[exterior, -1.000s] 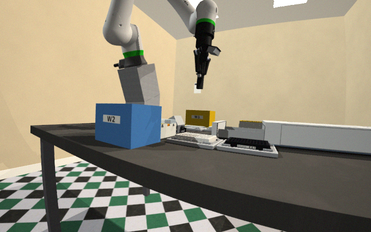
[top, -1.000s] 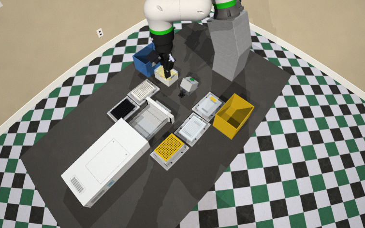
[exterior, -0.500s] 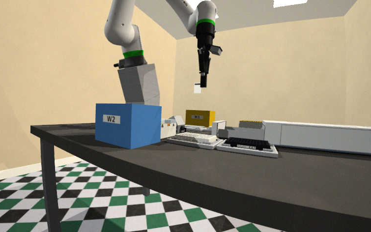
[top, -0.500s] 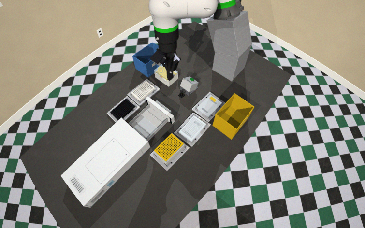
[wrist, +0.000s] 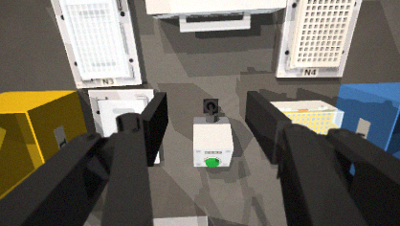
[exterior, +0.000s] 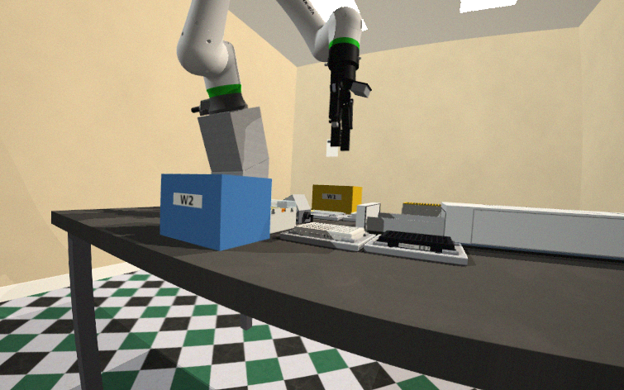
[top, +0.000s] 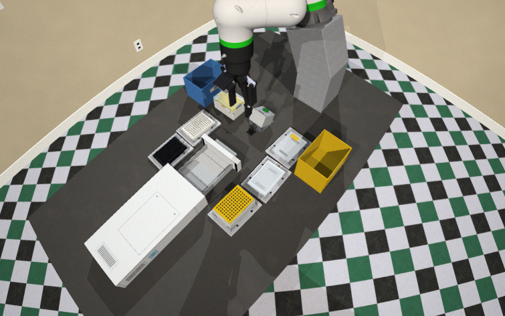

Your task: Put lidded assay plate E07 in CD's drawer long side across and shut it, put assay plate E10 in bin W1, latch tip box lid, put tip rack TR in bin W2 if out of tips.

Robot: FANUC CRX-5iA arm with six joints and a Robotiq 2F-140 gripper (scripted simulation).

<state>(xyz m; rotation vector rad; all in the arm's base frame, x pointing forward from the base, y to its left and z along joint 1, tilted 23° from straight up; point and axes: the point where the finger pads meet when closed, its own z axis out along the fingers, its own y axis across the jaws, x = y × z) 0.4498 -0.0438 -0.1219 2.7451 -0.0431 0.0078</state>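
My gripper is now 110 mm past the lid, 160 mm to the right of it and 230 mm above it. Round my hand: DONE key box: 140 mm behind, 10 mm to the right, 200 mm below; then tip box TB2: 110 mm behind, 180 mm to the right, 210 mm below; then nest N3: 60 mm ahead, 180 mm to the left, 250 mm below.
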